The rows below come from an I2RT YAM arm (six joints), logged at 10 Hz.
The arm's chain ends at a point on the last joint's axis. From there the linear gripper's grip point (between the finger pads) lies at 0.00 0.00 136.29 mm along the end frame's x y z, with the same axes.
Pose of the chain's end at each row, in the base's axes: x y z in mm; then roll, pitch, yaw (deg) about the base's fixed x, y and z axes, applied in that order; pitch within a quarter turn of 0, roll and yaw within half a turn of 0:
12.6 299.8 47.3 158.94 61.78 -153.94
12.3 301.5 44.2 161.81 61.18 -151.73
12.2 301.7 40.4 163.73 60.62 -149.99
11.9 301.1 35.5 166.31 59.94 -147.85
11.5 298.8 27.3 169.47 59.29 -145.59
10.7 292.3 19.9 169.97 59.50 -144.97
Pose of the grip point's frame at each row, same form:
91.8 393.0 -12.8 158.94 61.78 -153.94
92.1 392.7 -18.2 161.81 61.18 -151.73
91.8 391.8 -23.8 163.73 60.62 -149.99
91.8 389.4 -30.8 166.31 59.94 -147.85
92.5 384.5 -41.1 169.47 59.29 -145.59
91.8 378.1 -48.2 169.97 59.50 -144.97

